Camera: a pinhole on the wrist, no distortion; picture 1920 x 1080 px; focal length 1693.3 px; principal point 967.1 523.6 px. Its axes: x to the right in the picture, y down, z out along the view. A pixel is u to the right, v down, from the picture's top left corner.
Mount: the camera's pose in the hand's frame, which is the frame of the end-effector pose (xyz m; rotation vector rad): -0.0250 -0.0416 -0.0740 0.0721 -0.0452 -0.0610
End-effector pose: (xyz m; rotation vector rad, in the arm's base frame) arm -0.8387 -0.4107 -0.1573 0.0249 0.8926 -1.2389
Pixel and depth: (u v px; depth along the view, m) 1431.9 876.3 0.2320
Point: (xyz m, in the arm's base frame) -0.7553 -0.5170 -0.0594
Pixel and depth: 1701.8 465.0 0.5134
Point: -0.6662 -0.7983 0.0881
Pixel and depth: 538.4 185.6 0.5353
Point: -0.7378 -0.5320 0.3346
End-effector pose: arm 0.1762 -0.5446 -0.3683 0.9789 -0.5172 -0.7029
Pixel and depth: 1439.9 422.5 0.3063
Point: 0.0217 -0.7416 -0.3310
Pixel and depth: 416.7 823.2 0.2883
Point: -0.0565 -0.5717 -0.2837
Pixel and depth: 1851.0 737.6 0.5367
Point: -0.0006 -0.9969 -0.1501
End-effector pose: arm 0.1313 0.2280 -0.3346 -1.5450 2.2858 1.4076
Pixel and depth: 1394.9 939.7 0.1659
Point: 0.0968 0.2850 -0.4064
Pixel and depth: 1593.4 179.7 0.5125
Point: 0.0266 0.4178 -0.7810
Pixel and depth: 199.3 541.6 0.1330
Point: 0.1882 0.3281 -0.3528
